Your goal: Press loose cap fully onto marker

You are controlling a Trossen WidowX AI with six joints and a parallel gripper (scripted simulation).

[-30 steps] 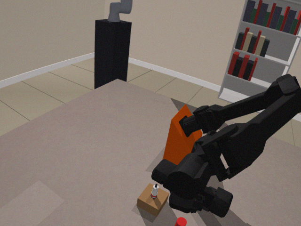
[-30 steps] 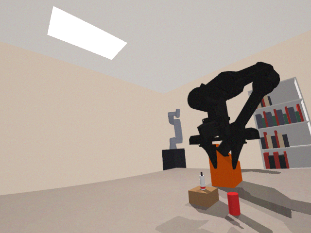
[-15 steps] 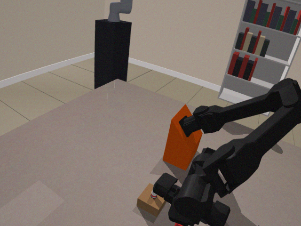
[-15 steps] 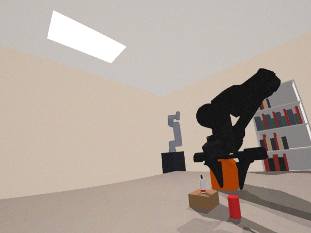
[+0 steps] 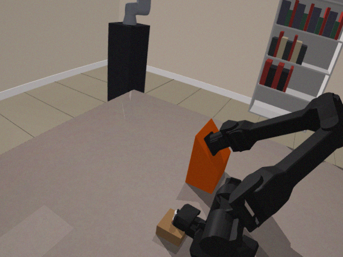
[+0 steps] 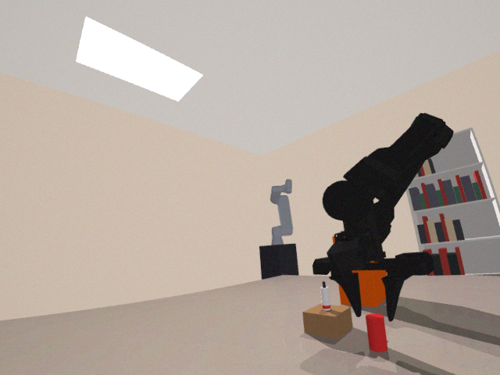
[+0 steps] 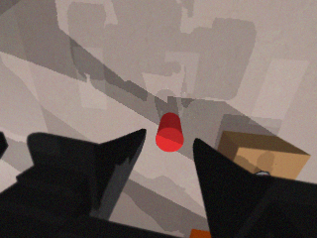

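Right now my gripper tip is 2 cm above the red cap. Round my gripper tip: tan holder block: 4 cm behind, 11 cm to the right, 3 cm below.
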